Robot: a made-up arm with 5 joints.
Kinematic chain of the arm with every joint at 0, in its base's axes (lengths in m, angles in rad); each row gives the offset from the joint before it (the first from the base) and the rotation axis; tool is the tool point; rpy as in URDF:
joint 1: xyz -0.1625 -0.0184 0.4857 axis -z
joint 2: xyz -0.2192 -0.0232 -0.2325 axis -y
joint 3: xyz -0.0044 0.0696 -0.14 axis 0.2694 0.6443 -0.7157
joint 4: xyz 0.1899 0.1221 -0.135 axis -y
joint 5: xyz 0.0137 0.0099 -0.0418 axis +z
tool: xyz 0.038 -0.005 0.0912 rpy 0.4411 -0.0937 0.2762
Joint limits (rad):
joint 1: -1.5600..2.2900
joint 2: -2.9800..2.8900
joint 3: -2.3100..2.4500
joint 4: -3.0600..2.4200
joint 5: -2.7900..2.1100
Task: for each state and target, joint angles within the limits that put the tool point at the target. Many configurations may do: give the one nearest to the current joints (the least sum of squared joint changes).
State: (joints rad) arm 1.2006 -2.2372 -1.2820 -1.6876 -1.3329
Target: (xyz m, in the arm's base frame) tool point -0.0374 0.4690 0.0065
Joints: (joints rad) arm 1.3952 -1.4928 -0.5016 -1.8072 -0.9984
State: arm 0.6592 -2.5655 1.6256 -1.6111 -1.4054
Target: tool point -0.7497 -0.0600 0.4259
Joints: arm -0.1348 -2.2896 1.1952 -1.0732 -1.7597
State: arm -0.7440 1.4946 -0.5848 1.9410 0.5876
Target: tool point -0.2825 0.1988 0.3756
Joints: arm -0.4463 1.8058 -0.8142 1.7583 0.9095
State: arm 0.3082 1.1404 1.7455 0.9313 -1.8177
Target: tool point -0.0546 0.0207 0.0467
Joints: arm 0.7503 0.8803 1.8715 1.0622 -1.9367
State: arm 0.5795 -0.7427 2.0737 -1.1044 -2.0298
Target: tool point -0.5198 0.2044 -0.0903
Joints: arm 0.4296 -0.5323 1.9238 -0.7820 -2.1530
